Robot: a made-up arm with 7 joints.
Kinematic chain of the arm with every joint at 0, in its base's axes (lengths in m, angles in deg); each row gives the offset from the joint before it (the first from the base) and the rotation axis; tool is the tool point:
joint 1: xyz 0 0 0 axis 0 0.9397 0.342
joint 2: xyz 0 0 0 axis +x
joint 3: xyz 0 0 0 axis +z
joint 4: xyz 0.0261 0 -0.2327 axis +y
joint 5: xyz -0.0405 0 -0.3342 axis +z
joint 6: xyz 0 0 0 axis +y
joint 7: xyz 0 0 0 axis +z
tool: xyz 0 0 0
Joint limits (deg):
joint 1: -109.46..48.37
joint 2: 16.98..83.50
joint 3: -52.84..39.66
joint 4: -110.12..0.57
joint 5: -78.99..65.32
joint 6: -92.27..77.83
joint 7: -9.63..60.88
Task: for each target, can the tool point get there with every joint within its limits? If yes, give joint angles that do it. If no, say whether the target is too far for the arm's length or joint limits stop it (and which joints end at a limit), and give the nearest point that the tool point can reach.
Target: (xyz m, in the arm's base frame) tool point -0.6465 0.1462 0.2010
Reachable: no: too far | nearest point -0.2158 0.1530 0.2820 | short by 0.438 m
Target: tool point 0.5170 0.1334 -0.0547
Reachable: yes | joints -51.16 46.27 -23.78 -53.77 -5.85 43.76 -4.00
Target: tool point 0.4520 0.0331 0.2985
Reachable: yes | joints -92.09 41.23 -9.65 -50.02 46.65 48.50 52.46
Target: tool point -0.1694 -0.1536 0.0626
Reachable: no: joint limits stop it (at a limit: joint 1, joint 2, joint 4) | nearest point 0.0437 -0.3207 0.2115 | short by 0.309 m
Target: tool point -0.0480 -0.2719 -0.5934
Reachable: no: too far | nearest point -0.0414 -0.1326 -0.4749 | short by 0.183 m
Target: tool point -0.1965 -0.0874 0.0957
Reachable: no: joint limits stop it (at a limit: joint 1, joint 2, joint 4) | nearest point -0.1900 0.1210 0.3142 | short by 0.302 m
